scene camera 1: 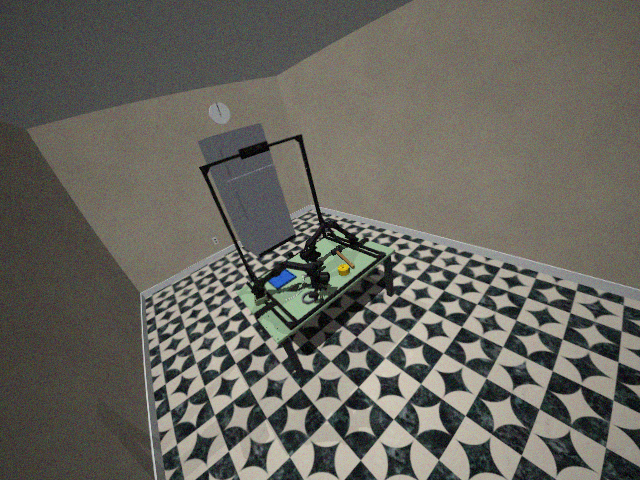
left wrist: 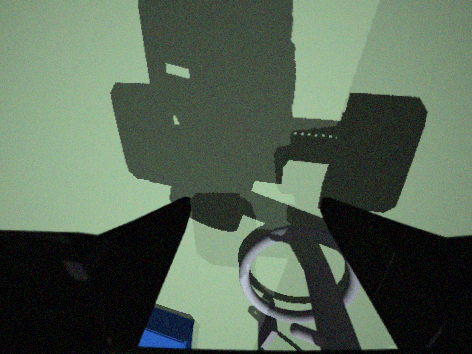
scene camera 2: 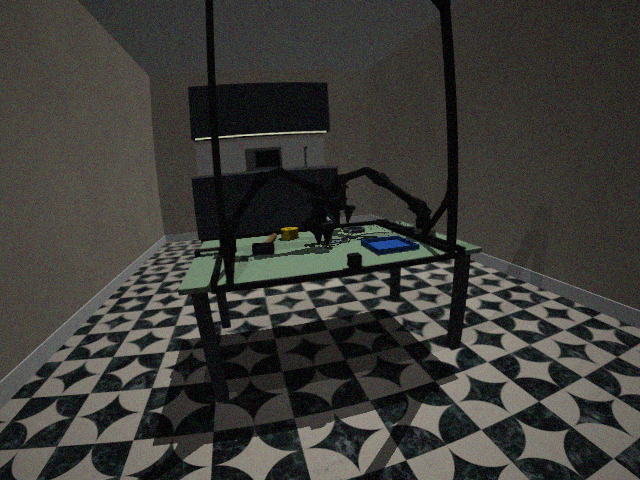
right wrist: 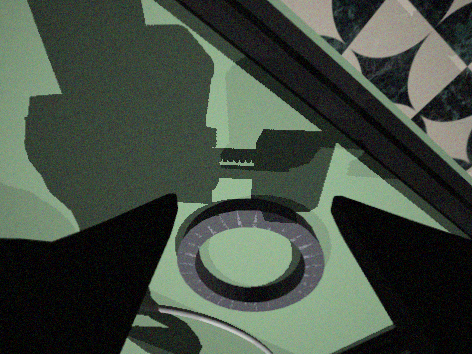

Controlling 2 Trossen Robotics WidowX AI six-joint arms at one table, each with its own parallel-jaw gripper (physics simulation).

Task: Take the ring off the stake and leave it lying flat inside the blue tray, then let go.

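Frame: origin at the left arm's base, x ahead, y right, z down, level; centimetres.
Seen in the pictures: left gripper, fingertip midpoint: [left wrist: 255,203] [scene camera 2: 323,244]; right gripper, fingertip midpoint: [scene camera 1: 318,295] [scene camera 2: 342,223] [right wrist: 255,202]; left arm's base at its link origin: [scene camera 1: 354,245]; right arm's base at its link origin: [scene camera 1: 260,295] [scene camera 2: 423,227].
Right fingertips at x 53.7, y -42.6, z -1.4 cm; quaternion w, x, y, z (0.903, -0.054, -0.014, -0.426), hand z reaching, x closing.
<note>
Pixels of each thing's top centre, then the offset from my right fingertips to it. "spot": a spot on its surface instead.
- thick grey-purple ring at its top centre: [right wrist: 249,269] [scene camera 2: 354,228] [scene camera 1: 309,296] dy +5.1, dx +6.1, dz +1.9 cm
- thin pale-lilac ring at a spot on its surface: [left wrist: 244,275] spot: dy +34.9, dx -4.5, dz +1.9 cm
- blue tray at its top centre: [scene camera 2: 389,241] [scene camera 1: 280,277] dy +42.0, dx +19.4, dz +1.2 cm
- yellow round block at its top centre: [scene camera 2: 289,228] [scene camera 1: 343,267] dy +15.9, dx -28.5, dz -1.6 cm
- hammer with a brown handle, top centre: [scene camera 2: 268,235] [scene camera 1: 343,255] dy +31.7, dx -36.4, dz -1.6 cm
- thin pale curved piece at a spot on its surface: [right wrist: 217,320] spot: dy +14.2, dx +12.3, dz +3.2 cm
A thick grey-purple ring [scene camera 1: 303,298] [scene camera 2: 354,231] [right wrist: 187,265] lies flat on the green table. In the left wrist view a thin pale-lilac ring [left wrist: 244,275] shows, crossed by a dark band; I cannot tell whether the band is the stake or a shadow. No stake is clearly visible elsewhere. The blue tray [scene camera 1: 281,279] [scene camera 2: 388,244] [left wrist: 170,330] holds no ring. My right gripper [right wrist: 255,202] is open and empty above the thick ring, its fingers apart on either side of it in the right wrist view. My left gripper [scene camera 2: 323,237] [left wrist: 255,203] is open and empty, above the table.
A yellow round block [scene camera 1: 343,269] [scene camera 2: 289,233] and a hammer with a brown handle [scene camera 1: 345,258] [scene camera 2: 271,238] lie on the table. A thin pale curved piece [right wrist: 217,320] lies near the thick ring. Both arms reach close together over the middle. A dark rail [right wrist: 310,100] runs along the table edge.
</note>
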